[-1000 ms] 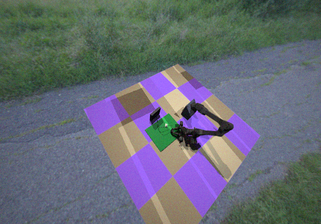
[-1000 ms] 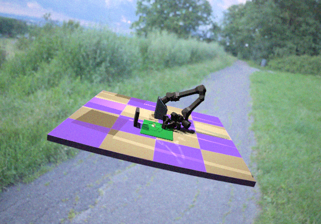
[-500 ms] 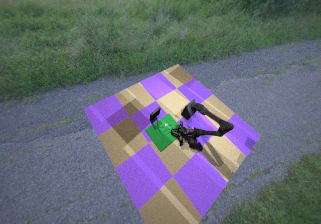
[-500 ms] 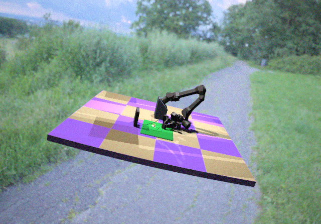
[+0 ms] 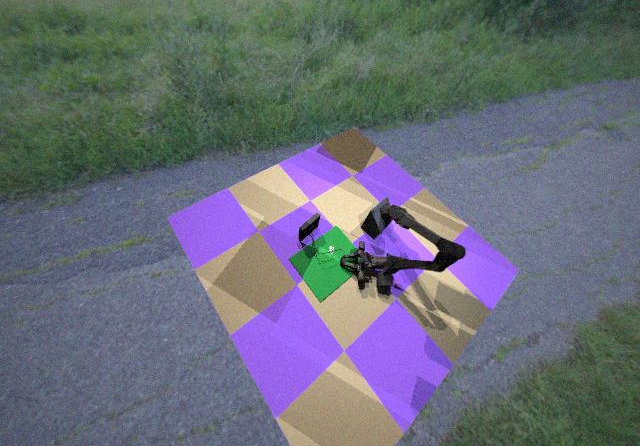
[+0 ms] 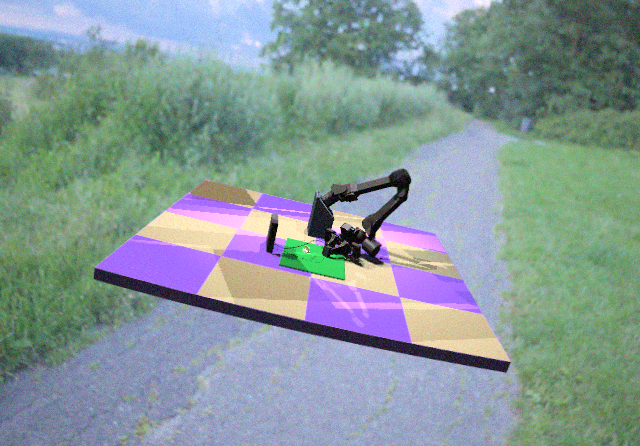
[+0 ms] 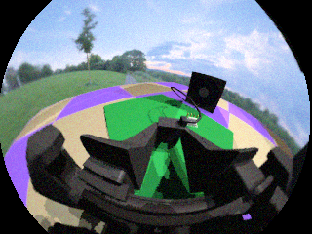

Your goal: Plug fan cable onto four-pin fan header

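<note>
The dark plug is 1 cm below my gripper tip. Round my gripper tip: white fan header (8 cm to the right, 3 cm below); green board (4 cm ahead, 4 cm to the right, 5 cm below); black fan (3 cm ahead, 21 cm to the right, 3 cm above).
</note>
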